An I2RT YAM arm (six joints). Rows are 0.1 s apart.
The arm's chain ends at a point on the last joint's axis. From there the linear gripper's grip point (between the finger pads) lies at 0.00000 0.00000 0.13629 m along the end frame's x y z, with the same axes.
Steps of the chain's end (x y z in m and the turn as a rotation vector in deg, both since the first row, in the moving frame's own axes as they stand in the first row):
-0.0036, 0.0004, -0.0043, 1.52, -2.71, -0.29
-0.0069, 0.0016, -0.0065, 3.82, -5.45, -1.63
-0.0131, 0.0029, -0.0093, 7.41, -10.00, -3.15
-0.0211, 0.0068, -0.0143, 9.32, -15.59, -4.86
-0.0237, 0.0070, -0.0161, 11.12, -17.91, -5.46
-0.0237, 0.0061, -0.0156, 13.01, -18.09, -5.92
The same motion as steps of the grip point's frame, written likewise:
-0.0101, -0.0032, -0.0045, 1.52, -2.71, -0.29
-0.0200, -0.0073, -0.0074, 3.82, -5.45, -1.63
-0.0372, -0.0139, -0.0125, 7.41, -10.00, -3.15
-0.0585, -0.0134, -0.0211, 9.32, -15.59, -4.86
-0.0665, -0.0168, -0.0252, 11.12, -17.91, -5.46
-0.0672, -0.0218, -0.0258, 13.01, -18.09, -5.92

